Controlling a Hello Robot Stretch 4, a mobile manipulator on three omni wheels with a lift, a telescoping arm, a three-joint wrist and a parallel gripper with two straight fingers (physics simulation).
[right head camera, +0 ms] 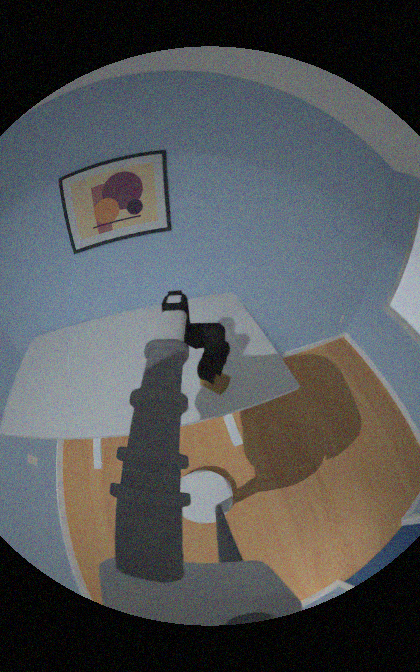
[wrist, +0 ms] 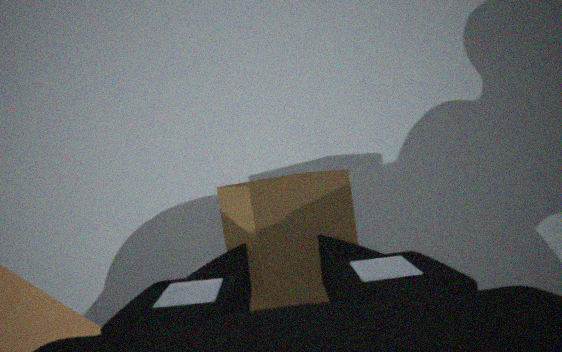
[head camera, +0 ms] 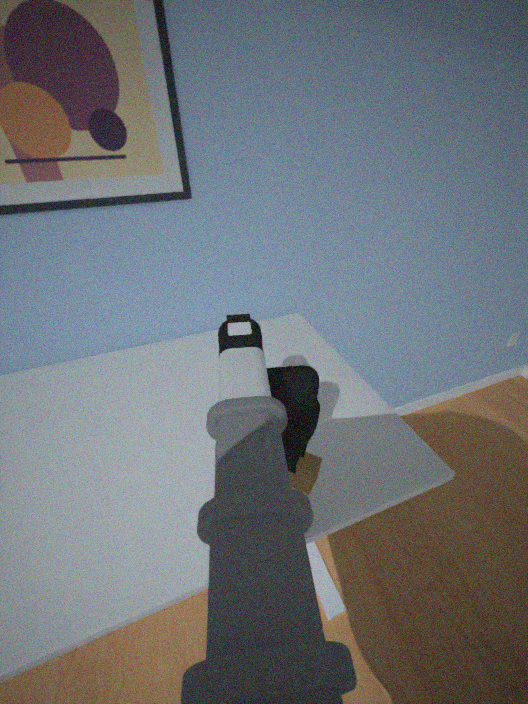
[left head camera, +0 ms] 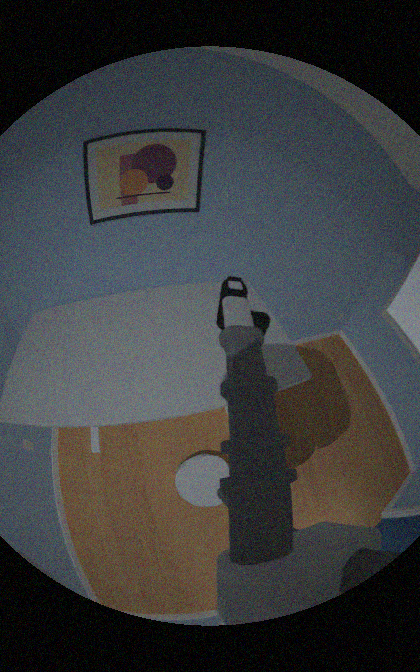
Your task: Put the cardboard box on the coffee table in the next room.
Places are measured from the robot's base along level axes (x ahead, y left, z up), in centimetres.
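Pixels of known places: gripper, fingertip midpoint: (wrist: 284, 262) (head camera: 293, 462).
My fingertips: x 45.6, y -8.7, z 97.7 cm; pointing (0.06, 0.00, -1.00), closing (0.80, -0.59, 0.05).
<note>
Behind a point stands the place of what it marks.
The small brown cardboard box (head camera: 308, 473) @(x 42.3, y -10.9, z 98.7 cm) (right head camera: 217, 384) (wrist: 300, 205) @(x 48.2, y -7.0, z 98.2 cm) is at the top of a white table (head camera: 113, 483) @(x 48.9, y 29.2, z 92.3 cm) (left head camera: 125, 360) (right head camera: 90, 380) (wrist: 125, 100) @(x 44.4, y 5.2, z 92.3 cm), near its right front corner. My gripper (head camera: 294, 467) @(x 45.6, y -8.7, z 97.7 cm) (right head camera: 210, 378) (wrist: 284, 262) @(x 45.6, y -8.7, z 97.7 cm) points down and is shut on the box, with one black finger against each side. The box's upper part shows past the fingertips in the wrist view. I cannot tell whether the box touches the table top. My arm hides the box in the left head view. No coffee table in another room can be made out.
A blue wall (head camera: 341, 227) @(x 121.8, y -39.7, z 122.8 cm) with a framed picture (left head camera: 145, 175) (right head camera: 117, 200) stands behind the table. A white round object (left head camera: 200, 480) (right head camera: 205, 497) is on the wooden floor (left head camera: 135, 525) (right head camera: 300, 525) in front of the table. A dark shadow lies on the floor at the right.
</note>
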